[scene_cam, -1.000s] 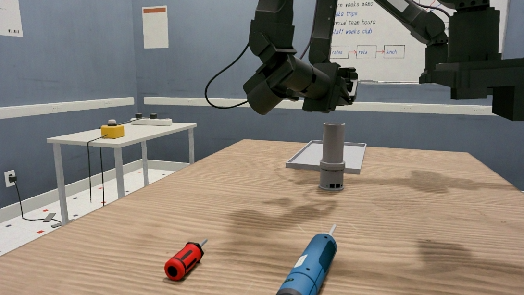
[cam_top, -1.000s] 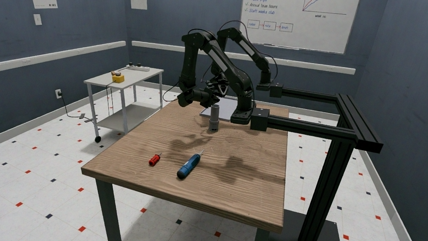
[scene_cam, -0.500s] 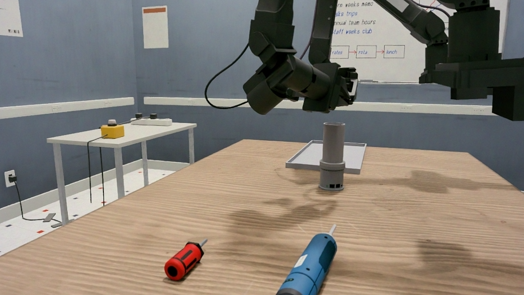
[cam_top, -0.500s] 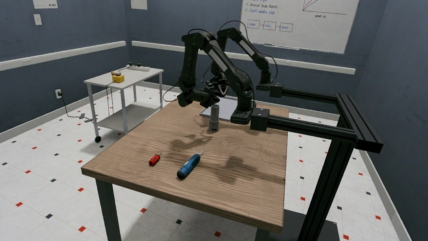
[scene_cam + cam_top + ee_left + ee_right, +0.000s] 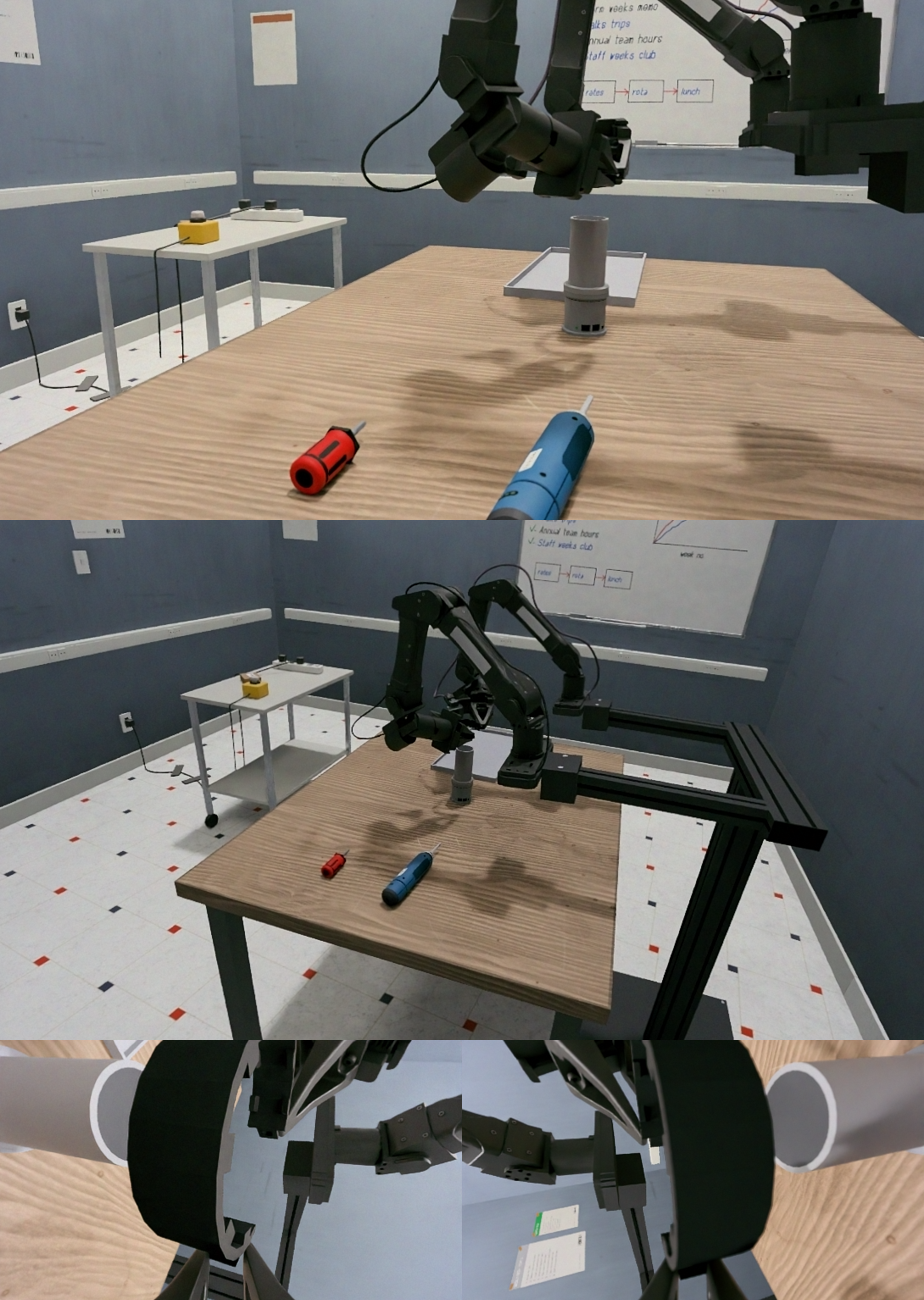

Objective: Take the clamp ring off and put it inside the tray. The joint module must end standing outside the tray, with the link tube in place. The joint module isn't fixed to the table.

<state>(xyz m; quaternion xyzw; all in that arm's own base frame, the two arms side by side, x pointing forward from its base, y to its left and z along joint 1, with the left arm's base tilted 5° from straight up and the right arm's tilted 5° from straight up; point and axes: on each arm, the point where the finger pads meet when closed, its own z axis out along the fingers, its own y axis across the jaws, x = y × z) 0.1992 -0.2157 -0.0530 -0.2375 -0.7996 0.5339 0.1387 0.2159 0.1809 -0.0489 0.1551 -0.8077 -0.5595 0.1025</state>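
Observation:
My left gripper is now 4 cm short of the dark clamp ring and 5 cm to the left of it. The rest, counted from my left hand: small screw: 7 cm ahead, 22 cm to the right, 21 cm below; grey link tube: 3 cm ahead, 6 cm to the right, 11 cm below; grey joint module: 3 cm ahead, 5 cm to the right, 19 cm below.
Right now my right hand is 4 cm short of the dark clamp ring and 5 cm to the right of it. Also, from my right hand: small screw (8 cm ahead, 13 cm to the right, 21 cm below); grey link tube (3 cm ahead, 4 cm to the left, 11 cm below); grey joint module (3 cm ahead, 4 cm to the left, 19 cm below).

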